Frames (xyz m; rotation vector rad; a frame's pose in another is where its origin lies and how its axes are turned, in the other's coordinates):
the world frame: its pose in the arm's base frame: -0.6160 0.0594 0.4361 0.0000 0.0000 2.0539
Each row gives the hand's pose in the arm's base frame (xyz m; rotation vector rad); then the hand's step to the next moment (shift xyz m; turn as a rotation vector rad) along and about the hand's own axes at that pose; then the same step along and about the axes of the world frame.
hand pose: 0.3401 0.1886 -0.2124 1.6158 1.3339 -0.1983
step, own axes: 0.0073 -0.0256 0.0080 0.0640 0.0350 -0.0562
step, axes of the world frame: 0.0035 0.0147 -0.0234 0.0642 -0.0657 0.0059
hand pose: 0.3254 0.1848 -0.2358 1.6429 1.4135 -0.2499
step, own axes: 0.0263 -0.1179 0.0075 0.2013 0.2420 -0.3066
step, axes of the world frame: 0.0437 0.0790 -0.0806 0.2676 -0.3115 0.1564
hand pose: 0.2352 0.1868 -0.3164 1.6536 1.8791 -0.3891
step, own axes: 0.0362 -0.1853 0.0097 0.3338 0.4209 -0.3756
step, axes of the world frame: 0.0738 0.1633 -0.0602 0.3548 -0.5276 0.1593
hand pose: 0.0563 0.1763 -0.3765 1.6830 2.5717 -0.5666
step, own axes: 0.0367 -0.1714 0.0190 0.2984 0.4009 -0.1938
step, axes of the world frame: 0.0493 0.1675 0.0242 0.2881 -0.4520 0.0027
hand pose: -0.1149 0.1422 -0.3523 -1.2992 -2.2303 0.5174
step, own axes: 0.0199 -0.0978 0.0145 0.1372 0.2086 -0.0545
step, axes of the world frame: 0.0128 0.0883 0.0470 0.1422 -0.2085 -0.0399
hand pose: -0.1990 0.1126 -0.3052 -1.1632 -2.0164 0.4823
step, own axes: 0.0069 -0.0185 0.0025 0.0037 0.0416 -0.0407
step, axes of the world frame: 0.0037 0.0146 0.0130 -0.0046 -0.0581 0.0016
